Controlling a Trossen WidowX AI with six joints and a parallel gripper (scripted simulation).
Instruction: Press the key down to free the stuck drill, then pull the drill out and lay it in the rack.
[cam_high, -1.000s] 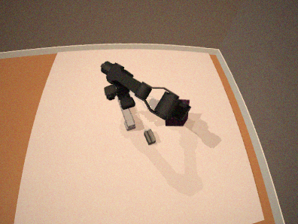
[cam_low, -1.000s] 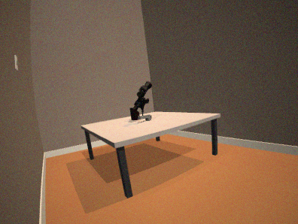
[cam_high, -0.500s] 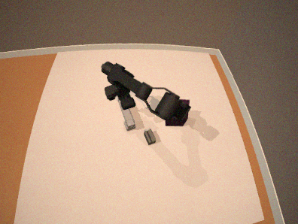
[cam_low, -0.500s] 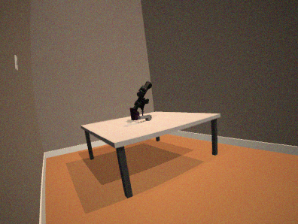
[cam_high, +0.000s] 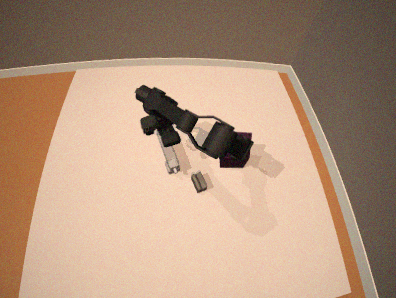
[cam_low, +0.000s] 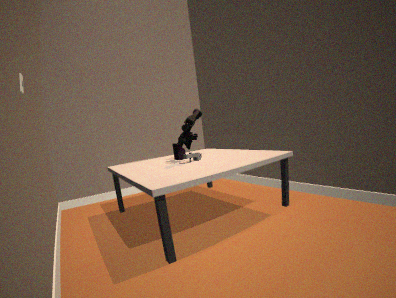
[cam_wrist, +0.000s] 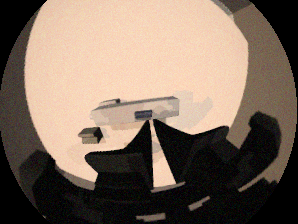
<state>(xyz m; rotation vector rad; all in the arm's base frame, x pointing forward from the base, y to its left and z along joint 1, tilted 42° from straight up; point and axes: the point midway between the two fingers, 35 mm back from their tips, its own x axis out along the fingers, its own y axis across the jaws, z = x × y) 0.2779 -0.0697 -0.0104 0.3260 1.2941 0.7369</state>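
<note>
Now: gripper tip 4 cm above the blue key. From my gripper tip the other things lie so: yellow drill: 7 cm to the left, 6 cm below, 2 cm behind; grey holder block: 7 cm below, 3 cm to the left, 1 cm behind.
</note>
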